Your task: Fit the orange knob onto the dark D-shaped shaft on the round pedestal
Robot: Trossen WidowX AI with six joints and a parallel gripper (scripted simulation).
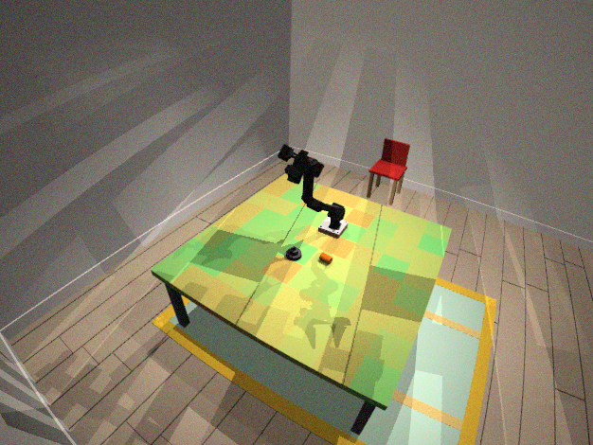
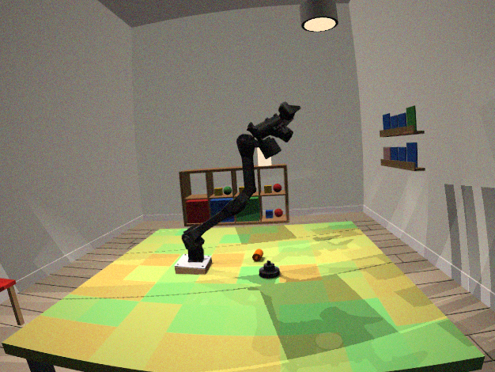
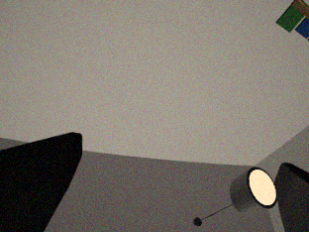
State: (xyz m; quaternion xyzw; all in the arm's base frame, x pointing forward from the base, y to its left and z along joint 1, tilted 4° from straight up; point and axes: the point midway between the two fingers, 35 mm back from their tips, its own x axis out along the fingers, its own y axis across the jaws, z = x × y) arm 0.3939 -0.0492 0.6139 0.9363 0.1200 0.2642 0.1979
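My gripper tip is 610 mm above the knob, 180 mm past it and 90 mm to the right of it. The rest, counted from my gripper tip: pedestal 600 mm below, 160 mm behind, 80 mm to the right.
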